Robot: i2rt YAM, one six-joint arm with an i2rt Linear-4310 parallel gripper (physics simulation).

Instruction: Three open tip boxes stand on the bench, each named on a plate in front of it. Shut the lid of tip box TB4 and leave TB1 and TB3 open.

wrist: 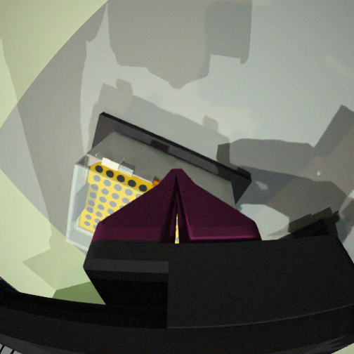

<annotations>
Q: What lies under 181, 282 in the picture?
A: My gripper.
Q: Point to a grey mat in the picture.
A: At 258, 93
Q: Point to a clear lid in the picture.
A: At 97, 191
</annotations>
